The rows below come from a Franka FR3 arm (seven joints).
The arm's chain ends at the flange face. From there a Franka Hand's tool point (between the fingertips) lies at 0.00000 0.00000 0.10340 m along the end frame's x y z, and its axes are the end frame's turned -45 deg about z.
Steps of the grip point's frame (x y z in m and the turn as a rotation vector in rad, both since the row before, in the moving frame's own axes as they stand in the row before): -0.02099 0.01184 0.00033 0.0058 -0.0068 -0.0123; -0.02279 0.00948 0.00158 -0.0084 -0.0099 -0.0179; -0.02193 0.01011 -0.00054 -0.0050 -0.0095 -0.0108; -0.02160 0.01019 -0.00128 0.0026 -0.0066 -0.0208; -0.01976 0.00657 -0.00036 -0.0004 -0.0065 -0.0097; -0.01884 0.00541 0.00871 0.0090 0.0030 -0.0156
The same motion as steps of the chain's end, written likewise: -0.00555 0.02314 0.00033 -0.0007 -0.0089 -0.0123; -0.00931 0.02148 0.00159 -0.0129 -0.0011 -0.0179; -0.00803 0.02159 -0.00053 -0.0103 -0.0032 -0.0108; -0.00740 0.02218 -0.00128 -0.0028 -0.0065 -0.0208; -0.00888 0.01811 -0.00036 -0.0049 -0.0043 -0.0097; -0.00905 0.01802 0.00871 0.0085 -0.0042 -0.0156
